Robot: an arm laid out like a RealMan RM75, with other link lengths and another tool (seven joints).
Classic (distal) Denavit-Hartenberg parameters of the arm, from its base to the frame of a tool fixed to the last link. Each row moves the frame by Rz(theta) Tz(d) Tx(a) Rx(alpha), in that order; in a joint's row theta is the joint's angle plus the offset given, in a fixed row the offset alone. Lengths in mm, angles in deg.
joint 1: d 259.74; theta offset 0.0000; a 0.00; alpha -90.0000
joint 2: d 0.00; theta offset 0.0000; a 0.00; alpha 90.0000
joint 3: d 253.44; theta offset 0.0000; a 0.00; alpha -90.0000
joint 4: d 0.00; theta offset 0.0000; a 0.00; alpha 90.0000
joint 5: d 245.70; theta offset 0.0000; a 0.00; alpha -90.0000
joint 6: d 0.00; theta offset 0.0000; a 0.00; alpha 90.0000
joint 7: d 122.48; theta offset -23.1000; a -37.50; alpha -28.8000
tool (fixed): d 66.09; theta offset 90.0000; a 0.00; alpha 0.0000
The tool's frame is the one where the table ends.
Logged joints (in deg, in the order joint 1, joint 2, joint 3, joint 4, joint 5, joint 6, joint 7), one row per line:
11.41, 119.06, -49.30, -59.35, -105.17, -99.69, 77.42
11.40, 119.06, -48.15, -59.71, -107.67, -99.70, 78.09
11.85, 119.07, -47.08, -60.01, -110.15, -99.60, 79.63
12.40, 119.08, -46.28, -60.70, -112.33, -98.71, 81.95
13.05, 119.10, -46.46, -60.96, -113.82, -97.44, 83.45
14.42, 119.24, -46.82, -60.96, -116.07, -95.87, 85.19
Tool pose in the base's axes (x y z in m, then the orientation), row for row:
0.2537, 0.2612, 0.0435, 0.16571, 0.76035, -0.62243, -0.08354
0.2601, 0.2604, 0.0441, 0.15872, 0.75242, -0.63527, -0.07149
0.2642, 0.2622, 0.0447, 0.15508, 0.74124, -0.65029, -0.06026
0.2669, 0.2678, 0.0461, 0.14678, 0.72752, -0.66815, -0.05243
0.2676, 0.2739, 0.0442, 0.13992, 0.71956, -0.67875, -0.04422
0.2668, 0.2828, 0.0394, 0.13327, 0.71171, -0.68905, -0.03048
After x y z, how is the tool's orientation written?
As a quaternion, w x y z.
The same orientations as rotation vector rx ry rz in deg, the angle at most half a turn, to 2 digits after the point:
124.07, -101.57, -13.63
123.25, -104.06, -11.71
121.67, -106.74, -9.89
119.97, -110.18, -8.65
119.12, -112.36, -7.32
118.26, -114.50, -5.06

